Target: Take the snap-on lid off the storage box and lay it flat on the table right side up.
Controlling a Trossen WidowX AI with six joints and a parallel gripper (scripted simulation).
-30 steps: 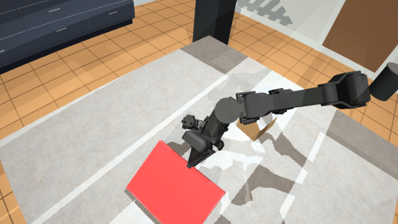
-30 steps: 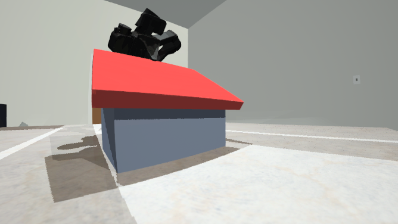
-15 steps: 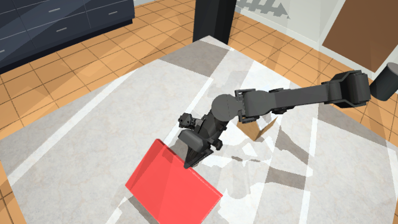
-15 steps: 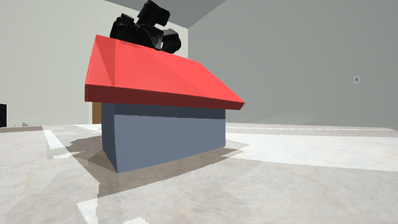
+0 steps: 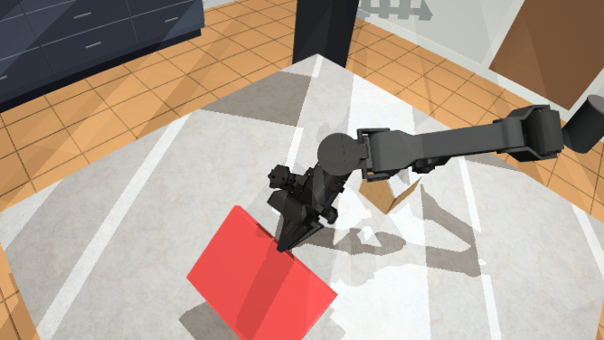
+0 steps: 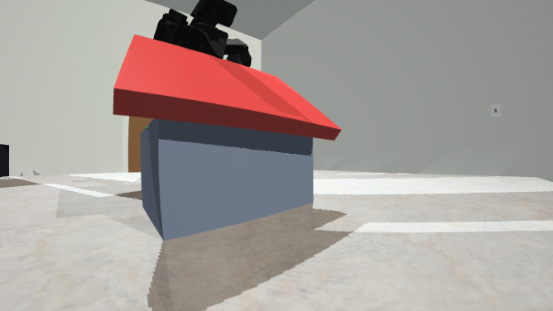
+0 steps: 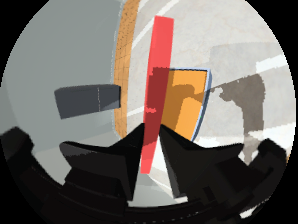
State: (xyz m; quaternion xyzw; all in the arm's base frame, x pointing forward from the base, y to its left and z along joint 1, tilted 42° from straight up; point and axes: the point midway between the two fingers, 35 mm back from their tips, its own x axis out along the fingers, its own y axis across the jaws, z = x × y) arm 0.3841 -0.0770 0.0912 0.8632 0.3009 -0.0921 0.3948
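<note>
The red lid lies 60 mm ahead of my gripper tip and 50 mm below it. The rest, counted from my gripper tip: grey-blue storage box (30 mm ahead, 160 mm below).
</note>
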